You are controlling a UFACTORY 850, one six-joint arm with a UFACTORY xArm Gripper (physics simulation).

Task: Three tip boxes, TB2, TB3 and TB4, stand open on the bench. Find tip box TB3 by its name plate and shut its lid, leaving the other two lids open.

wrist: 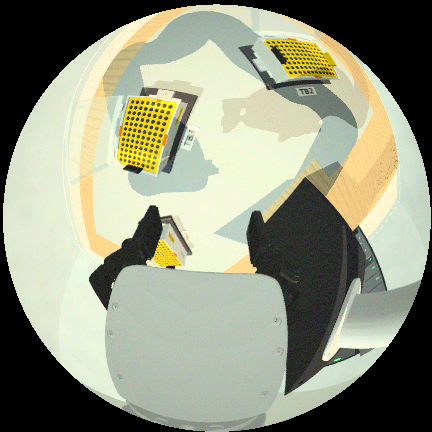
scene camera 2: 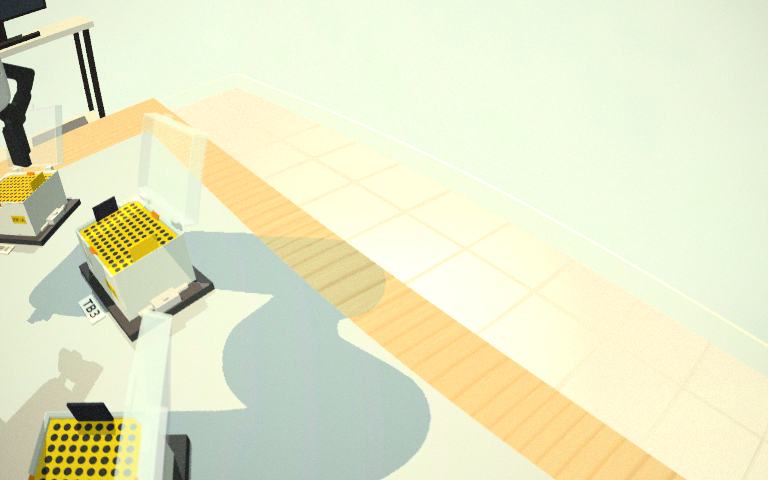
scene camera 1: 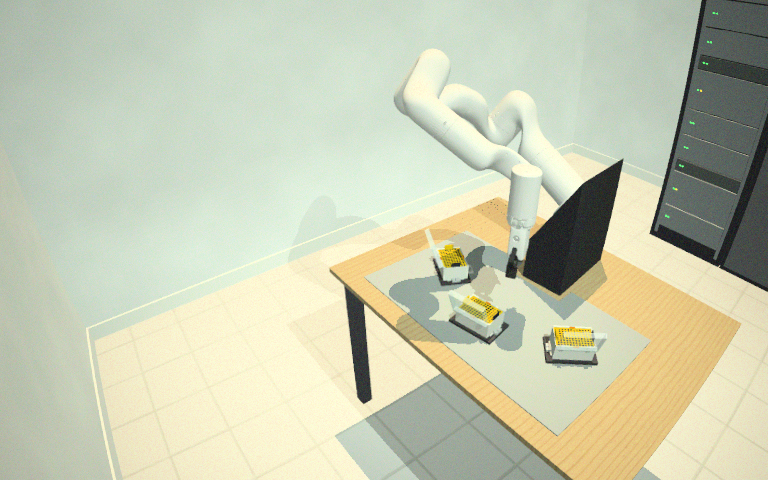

One and the same spot on a grey mat: (wrist: 252, 143) is (scene camera 1: 500, 293).
